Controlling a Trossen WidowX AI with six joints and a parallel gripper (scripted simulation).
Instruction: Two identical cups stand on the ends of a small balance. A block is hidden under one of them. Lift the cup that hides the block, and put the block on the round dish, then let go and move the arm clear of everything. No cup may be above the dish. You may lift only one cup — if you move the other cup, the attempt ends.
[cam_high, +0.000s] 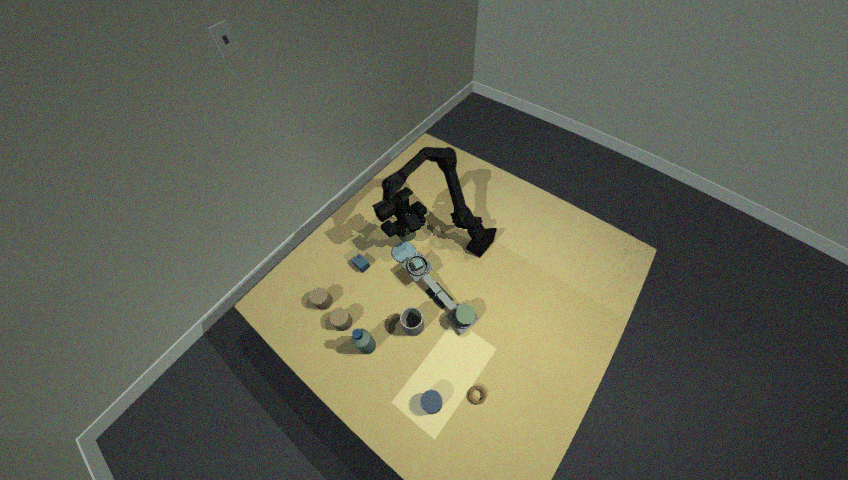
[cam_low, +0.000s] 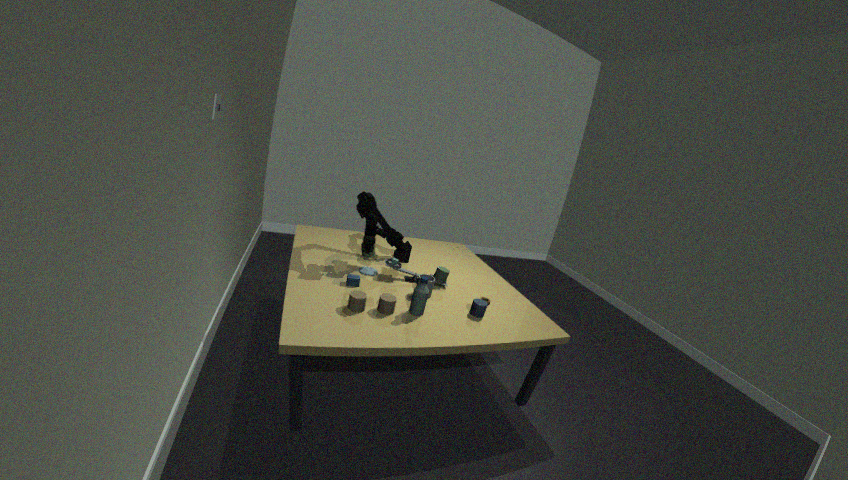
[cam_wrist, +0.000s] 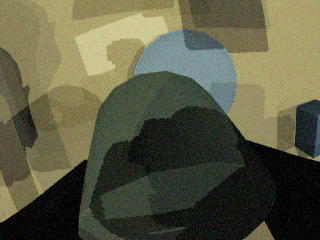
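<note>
Right now my gripper tip is 40 mm short of the light blue round dish and 90 mm above it. Round my gripper tip: green cup: 10 mm behind, 20 mm to the right, 10 mm above; balance: 140 mm ahead, 230 mm to the left, 70 mm below; balance beam: 140 mm ahead, 240 mm to the left, 60 mm below.
</note>
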